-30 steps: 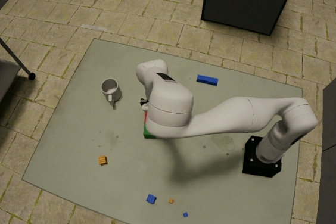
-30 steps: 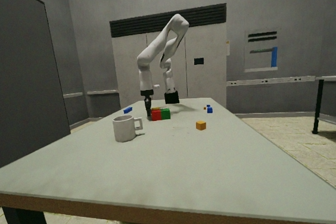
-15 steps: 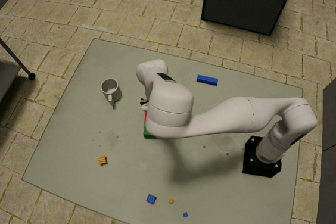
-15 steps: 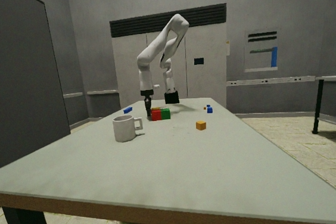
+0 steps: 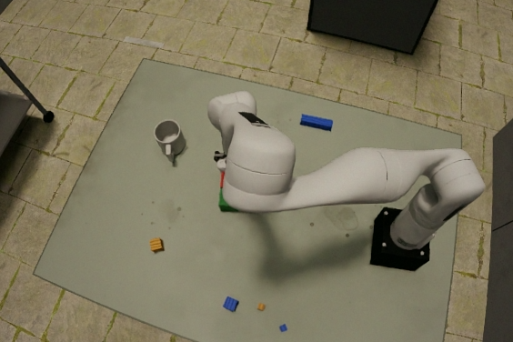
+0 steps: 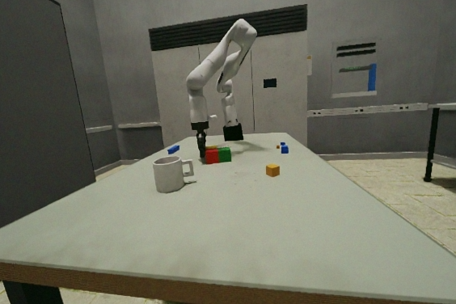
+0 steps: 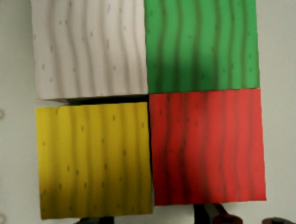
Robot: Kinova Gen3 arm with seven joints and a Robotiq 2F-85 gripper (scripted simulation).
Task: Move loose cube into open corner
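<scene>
Now: hand 40 mm past the yellow cube, 20 mm to the right of it and 10 mm above it. From my hand the other things lie so: green cube (100 mm to the left, 10 mm below, 10 mm behind); then white cube (80 mm to the left, 60 mm behind, 10 mm below); then red cube (50 mm to the left, 10 mm below, 10 mm ahead).
</scene>
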